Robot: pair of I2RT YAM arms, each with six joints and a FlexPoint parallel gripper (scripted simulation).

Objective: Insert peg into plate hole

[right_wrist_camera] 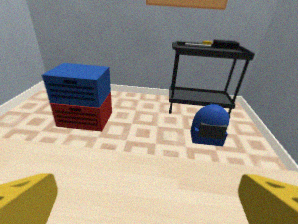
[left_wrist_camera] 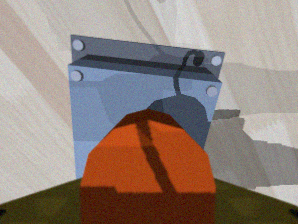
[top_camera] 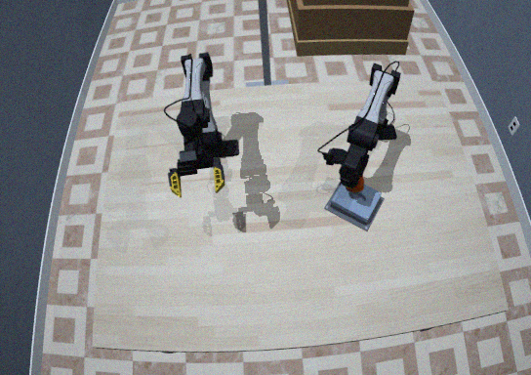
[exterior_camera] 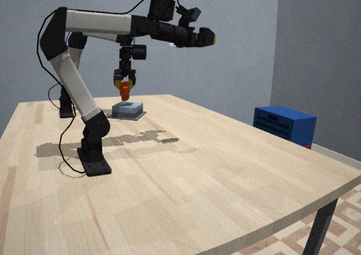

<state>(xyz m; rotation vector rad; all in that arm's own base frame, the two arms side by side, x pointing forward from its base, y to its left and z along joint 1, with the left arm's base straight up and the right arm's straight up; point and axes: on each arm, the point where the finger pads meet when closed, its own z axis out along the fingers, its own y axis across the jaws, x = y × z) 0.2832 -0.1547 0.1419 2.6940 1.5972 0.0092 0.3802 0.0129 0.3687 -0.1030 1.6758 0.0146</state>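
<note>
Right now the blue-grey plate is 100 mm below my left hand, 30 mm to the left of it and 30 mm ahead of it. The rest, counted from my left hand: orange peg (20 mm below, 10 mm to the left); post (1170 mm behind, 180 mm to the right, 80 mm below).
</note>
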